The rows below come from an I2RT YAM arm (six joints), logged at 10 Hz.
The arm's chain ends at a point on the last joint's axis. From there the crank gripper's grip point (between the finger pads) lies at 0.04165 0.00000 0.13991 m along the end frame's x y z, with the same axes.
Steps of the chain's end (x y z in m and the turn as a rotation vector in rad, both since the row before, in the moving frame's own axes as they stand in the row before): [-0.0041, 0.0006, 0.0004, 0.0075, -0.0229, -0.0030]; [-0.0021, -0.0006, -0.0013, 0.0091, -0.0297, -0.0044]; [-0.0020, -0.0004, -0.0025, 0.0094, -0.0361, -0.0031]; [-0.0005, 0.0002, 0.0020, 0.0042, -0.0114, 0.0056]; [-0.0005, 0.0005, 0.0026, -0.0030, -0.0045, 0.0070]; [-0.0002, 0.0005, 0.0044, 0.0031, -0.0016, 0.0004]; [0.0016, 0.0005, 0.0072, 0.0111, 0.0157, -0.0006]
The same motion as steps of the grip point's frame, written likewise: [-0.0073, -0.0006, 0.0013, 0.0075, -0.0229, -0.0030]; [-0.0063, -0.0021, -0.0001, 0.0091, -0.0297, -0.0044]; [-0.0071, -0.0018, -0.0011, 0.0094, -0.0361, -0.0031]; [-0.0021, -0.0002, 0.0025, 0.0042, -0.0114, 0.0056]; [-0.0011, 0.0012, 0.0028, -0.0030, -0.0045, 0.0070]; [-0.0004, 0.0001, 0.0045, 0.0031, -0.0016, 0.0004]; [0.0038, -0.0011, 0.0065, 0.0111, 0.0157, -0.0006]
